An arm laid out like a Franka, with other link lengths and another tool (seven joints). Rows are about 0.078 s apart.
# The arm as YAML. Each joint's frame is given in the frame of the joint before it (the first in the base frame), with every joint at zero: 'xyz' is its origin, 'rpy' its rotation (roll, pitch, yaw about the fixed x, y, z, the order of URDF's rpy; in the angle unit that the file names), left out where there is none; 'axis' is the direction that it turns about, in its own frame. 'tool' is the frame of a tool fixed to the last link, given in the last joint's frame.
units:
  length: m
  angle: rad
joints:
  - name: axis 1
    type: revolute
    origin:
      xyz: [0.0, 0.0, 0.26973]
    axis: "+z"
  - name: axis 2
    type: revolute
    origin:
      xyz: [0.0, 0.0, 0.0]
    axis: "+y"
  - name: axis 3
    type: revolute
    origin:
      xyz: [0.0, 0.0, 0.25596]
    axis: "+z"
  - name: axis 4
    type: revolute
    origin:
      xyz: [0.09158, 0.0, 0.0]
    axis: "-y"
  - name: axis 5
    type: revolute
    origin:
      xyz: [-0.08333, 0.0, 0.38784]
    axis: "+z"
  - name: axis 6
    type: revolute
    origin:
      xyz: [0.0, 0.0, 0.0]
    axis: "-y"
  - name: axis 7
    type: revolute
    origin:
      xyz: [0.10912, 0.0, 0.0]
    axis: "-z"
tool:
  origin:
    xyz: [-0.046, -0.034, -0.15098]
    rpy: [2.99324, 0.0, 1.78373]
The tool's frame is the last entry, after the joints.
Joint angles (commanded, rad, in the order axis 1, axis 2, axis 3, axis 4, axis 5, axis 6, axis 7), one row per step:
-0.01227 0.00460 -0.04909 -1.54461 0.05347 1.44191 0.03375
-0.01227 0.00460 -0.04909 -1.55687 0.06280 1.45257 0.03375
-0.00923 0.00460 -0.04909 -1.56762 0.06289 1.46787 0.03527
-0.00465 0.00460 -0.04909 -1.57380 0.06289 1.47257 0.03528
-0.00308 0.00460 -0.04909 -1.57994 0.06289 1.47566 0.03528
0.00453 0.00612 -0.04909 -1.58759 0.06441 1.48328 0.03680
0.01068 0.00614 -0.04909 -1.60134 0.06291 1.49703 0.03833
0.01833 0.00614 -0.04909 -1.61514 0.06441 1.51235 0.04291
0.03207 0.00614 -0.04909 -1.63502 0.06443 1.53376 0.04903
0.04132 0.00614 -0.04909 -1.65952 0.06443 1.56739 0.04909
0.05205 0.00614 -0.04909 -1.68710 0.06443 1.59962 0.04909
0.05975 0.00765 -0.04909 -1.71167 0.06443 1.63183 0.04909
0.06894 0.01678 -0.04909 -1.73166 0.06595 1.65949 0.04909
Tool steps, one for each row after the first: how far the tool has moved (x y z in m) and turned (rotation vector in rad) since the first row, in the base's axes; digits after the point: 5 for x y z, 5 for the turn. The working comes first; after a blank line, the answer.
Tool pose at each row, in the base's axes (x y z in m, rotation vector in rad; the steps are taken from these numbers as rounded here):
0.52176 -0.05601 0.45870 -2.07391 -2.33085 -0.13502
0.52267 -0.05461 0.45367 -2.06980 -2.32454 -0.14460
0.52440 -0.05307 0.44972 -2.07109 -2.32779 -0.14894
0.52489 -0.05069 0.44725 -2.06533 -2.33117 -0.14735
0.52497 -0.04988 0.44472 -2.06235 -2.33072 -0.14425
0.52613 -0.04562 0.44092 -2.05440 -2.33463 -0.14395
0.52731 -0.04263 0.43559 -2.05051 -2.33922 -0.14171
0.52861 -0.03822 0.43026 -2.04813 -2.34147 -0.14401
0.53029 -0.03076 0.42257 -2.04134 -2.34872 -0.14415
0.53319 -0.02600 0.41335 -2.03669 -2.36104 -0.15322
0.53524 -0.02041 0.40268 -2.02813 -2.37232 -0.15763
0.53746 -0.01640 0.39252 -2.02383 -2.38154 -0.16357
0.54019 -0.01127 0.38004 -2.01412 -2.38719 -0.16274

0.00091 0.00140 -0.00503 0.00942 0.00104 -0.00048
0.00264 0.00294 -0.00898 0.00909 -0.00337 0.00011
0.00313 0.00532 -0.01145 0.00918 -0.00186 0.00438
0.00321 0.00613 -0.01398 0.00935 0.00120 0.00574
0.00437 0.01039 -0.01778 0.01069 0.00281 0.01133
0.00555 0.01338 -0.02311 0.00900 0.00306 0.01513
0.00685 0.01779 -0.02844 0.00990 0.00183 0.01720
0.00853 0.02525 -0.03613 0.00914 0.00079 0.02350
0.01143 0.03001 -0.04535 0.00873 -0.00823 0.03057
0.01348 0.03560 -0.05602 0.00846 -0.01277 0.03926
0.01570 0.03961 -0.06618 0.00806 -0.01881 0.04494
0.01843 0.04474 -0.07866 0.00890 -0.01728 0.05210

